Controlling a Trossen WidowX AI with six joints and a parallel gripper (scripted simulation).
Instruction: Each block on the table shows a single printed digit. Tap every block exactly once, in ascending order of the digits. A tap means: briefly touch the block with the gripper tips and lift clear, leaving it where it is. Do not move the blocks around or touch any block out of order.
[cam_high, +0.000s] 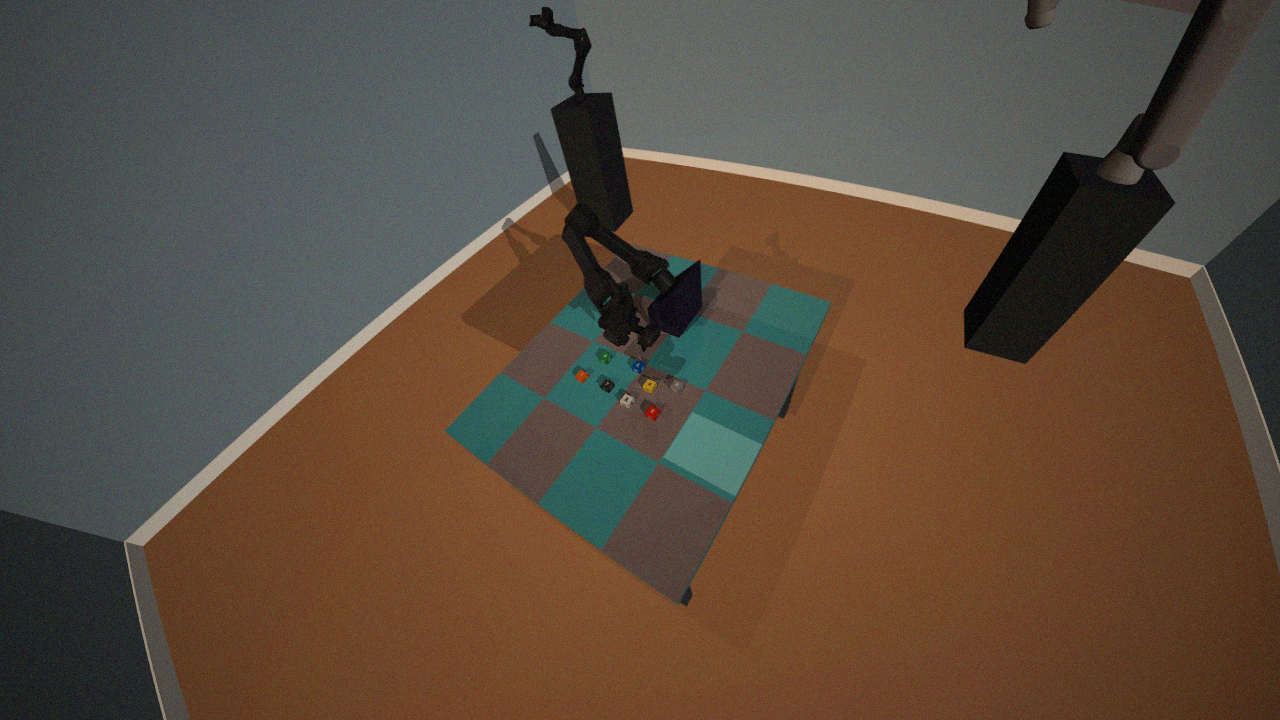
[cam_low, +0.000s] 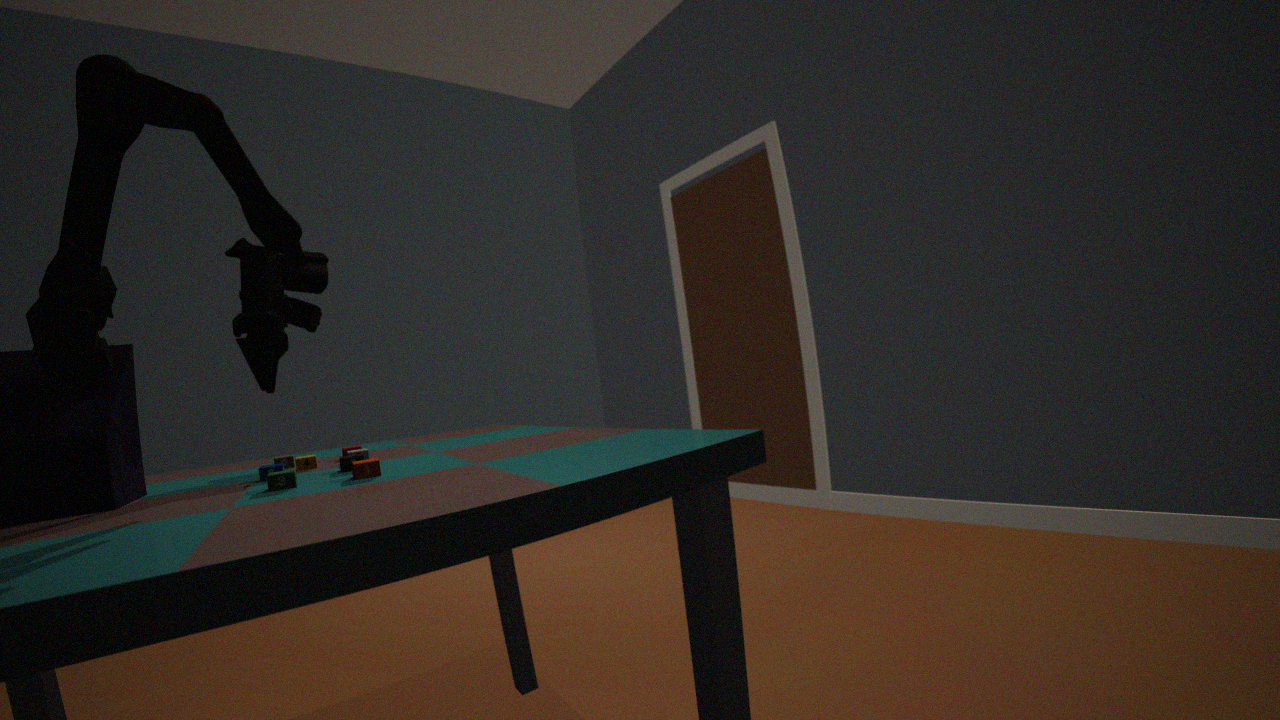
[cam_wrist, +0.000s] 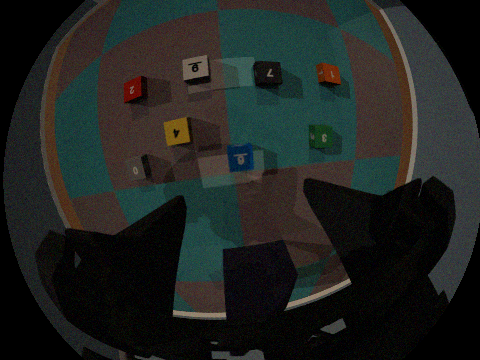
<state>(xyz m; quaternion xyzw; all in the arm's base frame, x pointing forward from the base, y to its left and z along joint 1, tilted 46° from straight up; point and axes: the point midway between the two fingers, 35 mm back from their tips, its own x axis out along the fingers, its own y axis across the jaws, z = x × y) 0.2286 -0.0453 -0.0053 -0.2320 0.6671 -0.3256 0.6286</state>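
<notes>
Now: the grey block 150 mm to the left of my gripper tip, 120 mm below it and 20 mm ahead of it. Round my gripper tip: black block (120 mm below, 100 mm ahead, 60 mm to the right); blue block (120 mm below, 10 mm to the right, 10 mm behind); yellow block (120 mm below, 70 mm to the left, 50 mm ahead).
</notes>
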